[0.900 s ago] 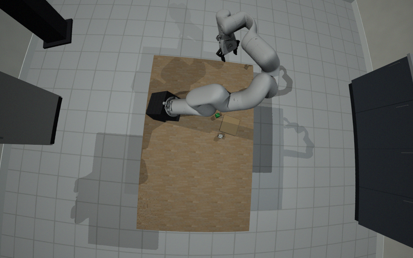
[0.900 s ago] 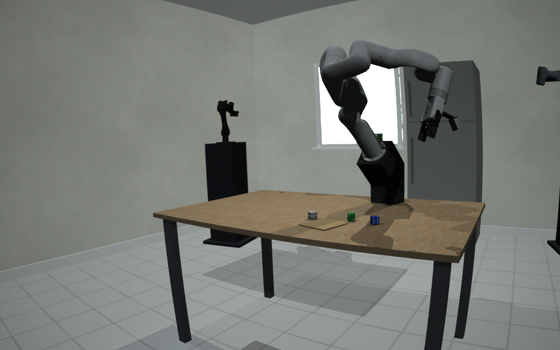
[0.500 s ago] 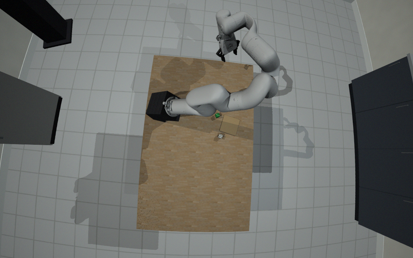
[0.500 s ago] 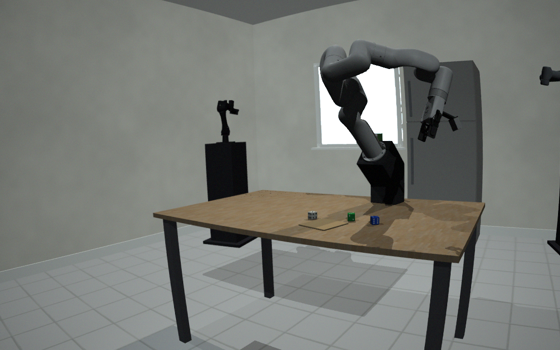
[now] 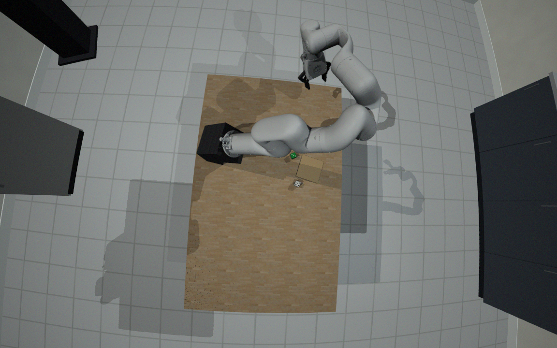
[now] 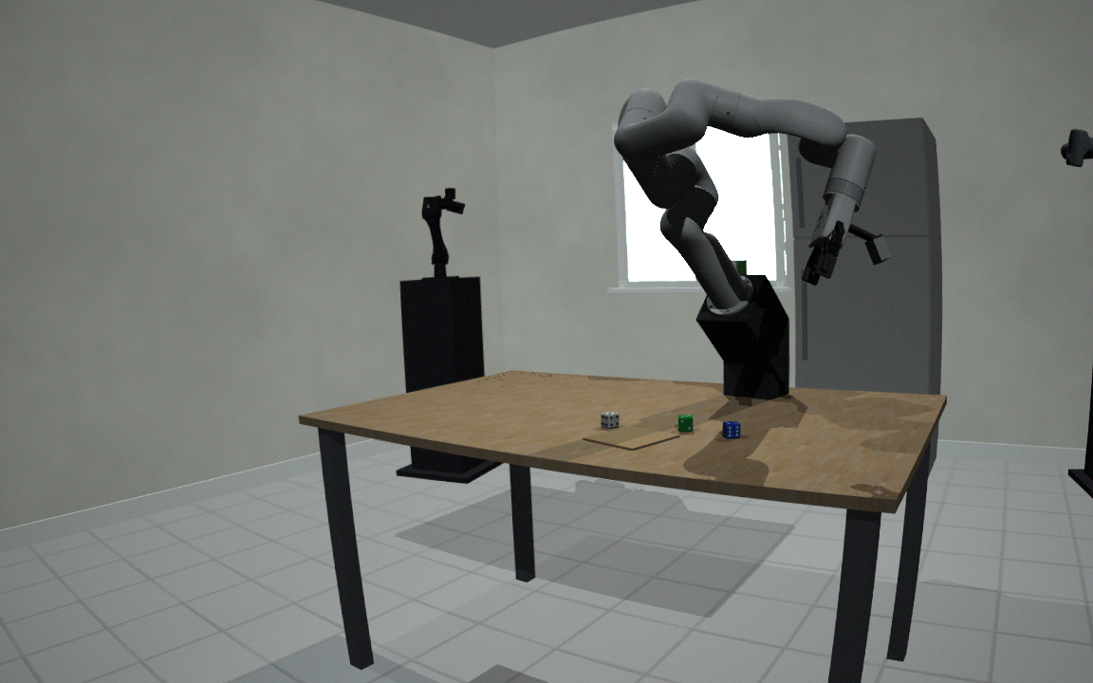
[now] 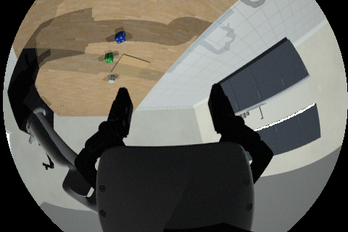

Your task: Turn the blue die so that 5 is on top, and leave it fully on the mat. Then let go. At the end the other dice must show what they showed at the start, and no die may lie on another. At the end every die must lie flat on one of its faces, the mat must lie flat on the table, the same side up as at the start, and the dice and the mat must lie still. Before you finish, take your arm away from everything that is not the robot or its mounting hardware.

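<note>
Right now my hand is 13 cm past the white die, 45 cm to the left of it and 31 cm above it. Round my hand: tan mat (3 cm behind, 38 cm to the right, 32 cm below); then green die (12 cm behind, 28 cm to the right, 31 cm below); then blue die (7 cm behind, 18 cm to the right, 31 cm below).
</note>
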